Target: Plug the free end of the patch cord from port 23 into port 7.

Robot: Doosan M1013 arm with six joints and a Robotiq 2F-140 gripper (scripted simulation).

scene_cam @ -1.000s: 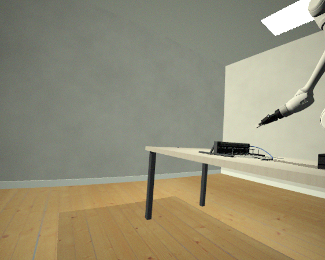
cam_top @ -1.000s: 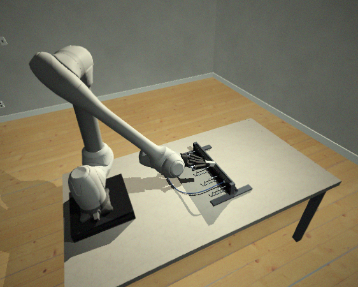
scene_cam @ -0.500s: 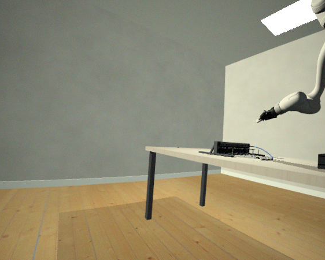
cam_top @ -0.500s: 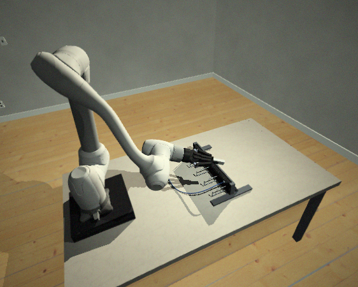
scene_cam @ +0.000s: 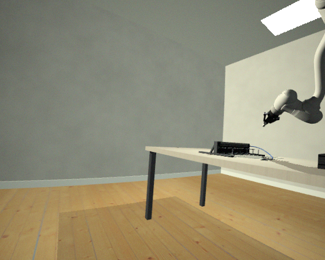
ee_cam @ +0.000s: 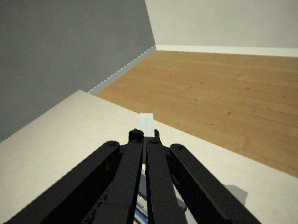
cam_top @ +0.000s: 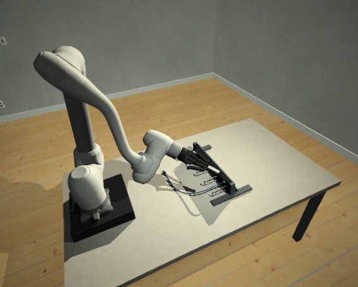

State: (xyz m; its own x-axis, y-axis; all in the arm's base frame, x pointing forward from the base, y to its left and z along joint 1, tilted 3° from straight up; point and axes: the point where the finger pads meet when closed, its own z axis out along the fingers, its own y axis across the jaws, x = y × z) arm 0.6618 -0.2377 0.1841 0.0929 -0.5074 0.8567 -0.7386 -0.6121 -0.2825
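My hand is 39 cm to the right of the cord plug, 28 cm above it and 17 cm past it.
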